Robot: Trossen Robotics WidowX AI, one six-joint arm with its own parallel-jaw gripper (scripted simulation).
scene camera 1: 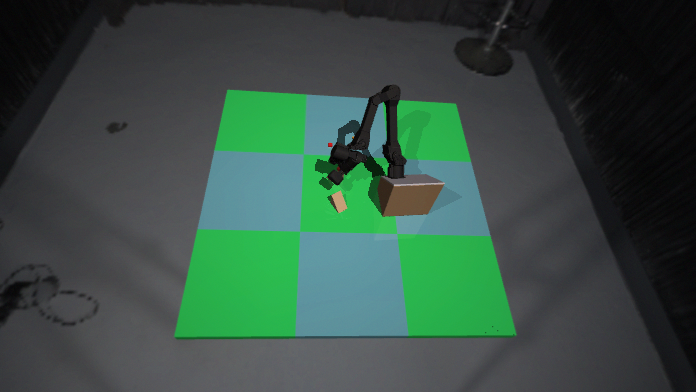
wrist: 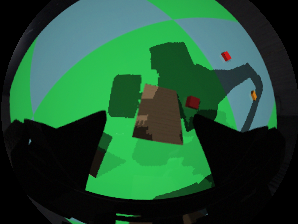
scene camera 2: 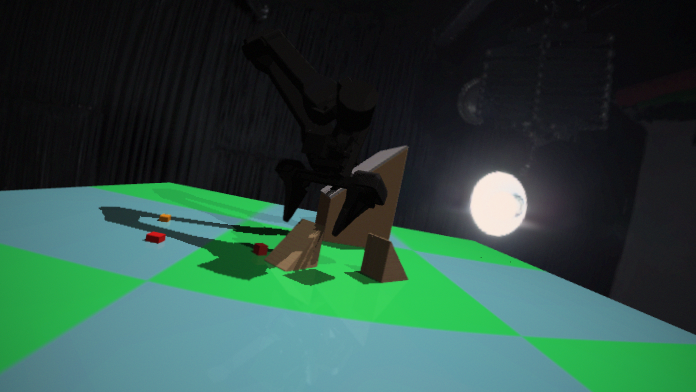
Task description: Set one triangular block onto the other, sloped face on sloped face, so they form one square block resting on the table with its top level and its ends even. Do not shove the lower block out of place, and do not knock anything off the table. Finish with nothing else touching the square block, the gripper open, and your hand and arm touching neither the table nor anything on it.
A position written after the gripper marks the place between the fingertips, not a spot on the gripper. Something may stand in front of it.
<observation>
The gripper (scene camera 2: 308,228) is open, holding nothing. Also in view: a wedge (scene camera 2: 300,249) and a wedge (scene camera 2: 380,261).
The gripper is seen too in the wrist view (wrist: 151,116).
</observation>
